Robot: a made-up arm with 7 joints.
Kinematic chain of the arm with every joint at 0, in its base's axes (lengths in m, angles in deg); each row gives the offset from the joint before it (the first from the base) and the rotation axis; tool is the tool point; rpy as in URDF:
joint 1: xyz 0 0 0.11 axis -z
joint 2: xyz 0 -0.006 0.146 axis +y
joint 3: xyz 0 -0.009 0.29 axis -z
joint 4: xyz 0 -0.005 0.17 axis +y
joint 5: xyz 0 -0.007 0.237 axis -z
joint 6: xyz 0 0 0.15 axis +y
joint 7: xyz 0 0 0.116 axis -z
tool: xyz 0 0 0 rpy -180 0 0
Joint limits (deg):
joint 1: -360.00..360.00
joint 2: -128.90..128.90
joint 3: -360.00..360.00
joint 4: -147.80..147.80
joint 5: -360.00..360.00
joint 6: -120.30..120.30
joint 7: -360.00..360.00
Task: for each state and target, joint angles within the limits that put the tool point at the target. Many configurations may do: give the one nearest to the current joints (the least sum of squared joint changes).
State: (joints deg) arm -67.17 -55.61 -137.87 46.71 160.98 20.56 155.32
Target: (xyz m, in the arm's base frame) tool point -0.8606 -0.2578 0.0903
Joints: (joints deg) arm -28.95 -88.18 -137.80 37.92 161.01 16.44 155.32
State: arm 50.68 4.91 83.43 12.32 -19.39 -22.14 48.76
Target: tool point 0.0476 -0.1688 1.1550
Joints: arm 48.99 12.50 83.50 18.86 -19.99 -59.71 48.76
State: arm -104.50 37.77 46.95 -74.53 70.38 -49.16 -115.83
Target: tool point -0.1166 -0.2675 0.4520
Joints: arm -119.19 17.66 36.40 -129.15 59.31 -49.51 -115.83
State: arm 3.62 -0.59 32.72 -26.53 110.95 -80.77 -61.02
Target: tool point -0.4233 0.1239 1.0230
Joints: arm -0.74 -23.18 28.52 -24.76 112.79 -66.26 -61.02
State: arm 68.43 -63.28 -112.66 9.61 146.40 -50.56 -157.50
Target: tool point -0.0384 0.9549 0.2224
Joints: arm 86.79 -90.59 -113.42 0.52 146.23 -19.77 -157.50
